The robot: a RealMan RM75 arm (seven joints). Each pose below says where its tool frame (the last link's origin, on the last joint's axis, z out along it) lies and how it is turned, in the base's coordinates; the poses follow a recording.
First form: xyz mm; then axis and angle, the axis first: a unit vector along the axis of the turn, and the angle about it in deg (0 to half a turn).
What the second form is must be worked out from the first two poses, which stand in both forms.
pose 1, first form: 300.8, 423.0, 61.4, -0.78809, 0.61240, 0.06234, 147.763
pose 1, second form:
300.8, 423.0, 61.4
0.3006, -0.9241, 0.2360
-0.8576, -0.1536, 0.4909
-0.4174, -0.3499, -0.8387

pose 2, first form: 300.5, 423.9, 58.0, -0.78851, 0.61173, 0.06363, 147.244
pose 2, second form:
300.5, 423.9, 58.0
0.3036, -0.9224, 0.2386
-0.8536, -0.1521, 0.4983
-0.4233, -0.3550, -0.8335

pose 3, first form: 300.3, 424.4, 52.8, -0.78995, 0.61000, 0.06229, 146.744
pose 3, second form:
300.3, 424.4, 52.8
0.3096, -0.9190, 0.2442
-0.8507, -0.1530, 0.5030
-0.4249, -0.3634, -0.8291

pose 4, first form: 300.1, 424.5, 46.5, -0.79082, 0.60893, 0.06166, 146.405
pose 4, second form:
300.1, 424.5, 46.5
0.3134, -0.9168, 0.2476
-0.8486, -0.1533, 0.5064
-0.4263, -0.3688, -0.8260

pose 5, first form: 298.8, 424.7, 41.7, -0.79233, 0.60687, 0.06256, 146.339
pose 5, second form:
298.8, 424.7, 41.7
0.3180, -0.9157, 0.2456
-0.8464, -0.1575, 0.5087
-0.4272, -0.3696, -0.8252

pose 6, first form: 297.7, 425.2, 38.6, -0.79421, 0.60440, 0.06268, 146.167
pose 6, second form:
297.7, 425.2, 38.6
0.3241, -0.9137, 0.2454
-0.8439, -0.1619, 0.5115
-0.4276, -0.3728, -0.8235

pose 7, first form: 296.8, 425.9, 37.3, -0.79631, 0.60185, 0.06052, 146.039
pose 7, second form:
296.8, 425.9, 37.3
0.3306, -0.9106, 0.2480
-0.8430, -0.1668, 0.5115
-0.4244, -0.3782, -0.8227

